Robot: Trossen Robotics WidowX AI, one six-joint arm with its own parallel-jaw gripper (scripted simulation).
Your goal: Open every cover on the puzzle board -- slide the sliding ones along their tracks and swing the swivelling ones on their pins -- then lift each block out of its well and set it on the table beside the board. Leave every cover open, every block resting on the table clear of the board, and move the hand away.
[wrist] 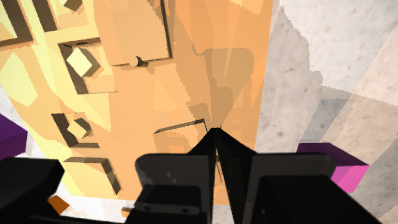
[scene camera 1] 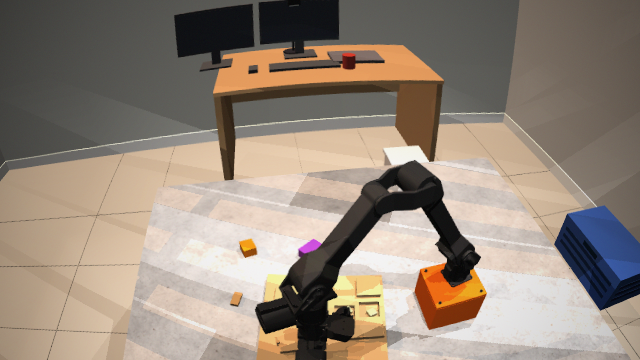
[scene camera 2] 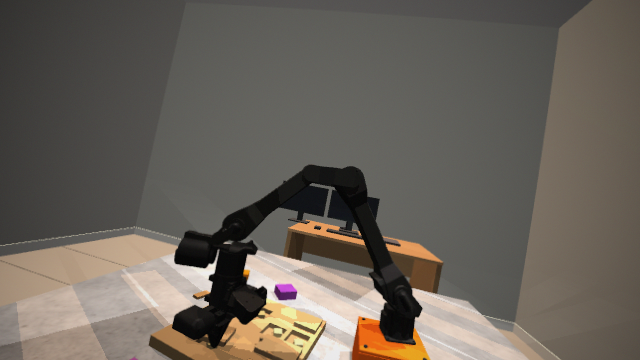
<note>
The pictures show: my gripper and a wooden puzzle board.
</note>
